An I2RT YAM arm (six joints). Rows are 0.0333 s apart.
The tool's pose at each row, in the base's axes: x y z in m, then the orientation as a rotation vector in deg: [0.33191, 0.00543, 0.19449, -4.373, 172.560, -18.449]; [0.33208, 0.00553, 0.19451, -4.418, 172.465, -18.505]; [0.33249, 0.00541, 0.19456, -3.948, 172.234, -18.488]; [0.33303, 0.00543, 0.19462, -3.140, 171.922, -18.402]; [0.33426, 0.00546, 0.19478, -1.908, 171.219, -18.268]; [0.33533, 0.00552, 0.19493, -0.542, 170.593, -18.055]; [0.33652, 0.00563, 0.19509, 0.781, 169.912, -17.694]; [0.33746, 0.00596, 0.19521, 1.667, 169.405, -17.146]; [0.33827, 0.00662, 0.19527, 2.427, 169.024, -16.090]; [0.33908, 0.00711, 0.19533, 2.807, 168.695, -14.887]
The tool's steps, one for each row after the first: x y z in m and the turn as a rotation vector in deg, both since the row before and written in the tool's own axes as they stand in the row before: [-0.00018, 0.00009, -0.00002, 0.044, -0.089, -0.024]; [-0.00040, -0.00014, 0.00002, 0.029, -0.208, 0.330]; [-0.00054, -0.00001, 0.00000, 0.004, -0.277, 0.563]; [-0.00124, -0.00003, -0.00001, 0.024, -0.641, 0.883]; [-0.00108, 0.00002, -0.00001, -0.028, -0.555, 0.974]; [-0.00120, 0.00009, 0.00000, -0.124, -0.617, 0.965]; [-0.00095, 0.00032, -0.00004, -0.284, -0.486, 0.674]; [-0.00081, 0.00066, -0.00006, -0.639, -0.407, 0.614]; [-0.00080, 0.00051, -0.00001, -0.766, -0.388, 0.367]
